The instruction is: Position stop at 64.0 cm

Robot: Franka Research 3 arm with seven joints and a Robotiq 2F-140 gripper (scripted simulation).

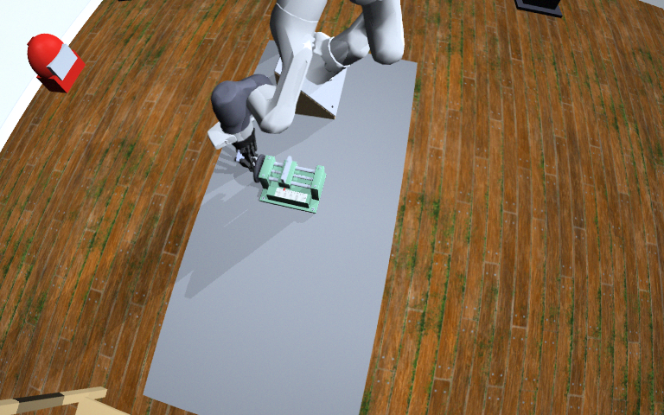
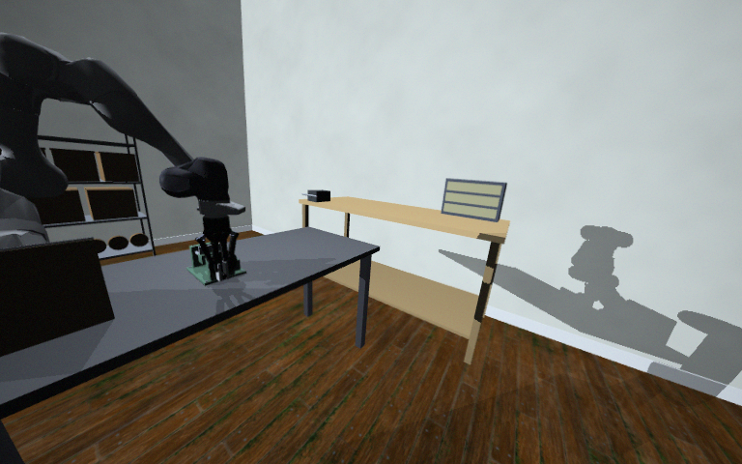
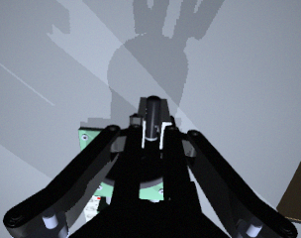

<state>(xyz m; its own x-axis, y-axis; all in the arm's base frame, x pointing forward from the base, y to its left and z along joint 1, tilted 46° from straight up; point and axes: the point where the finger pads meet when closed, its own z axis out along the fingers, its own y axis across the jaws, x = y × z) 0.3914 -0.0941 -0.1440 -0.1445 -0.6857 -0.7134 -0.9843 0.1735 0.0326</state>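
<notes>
Right now my hand is 10 mm short of the dark handwheel, 20 mm to the right of it and 10 mm above it. From my hand the other things lie so: stop carriage (50 mm ahead, 130 mm to the left, 30 mm above).
</notes>
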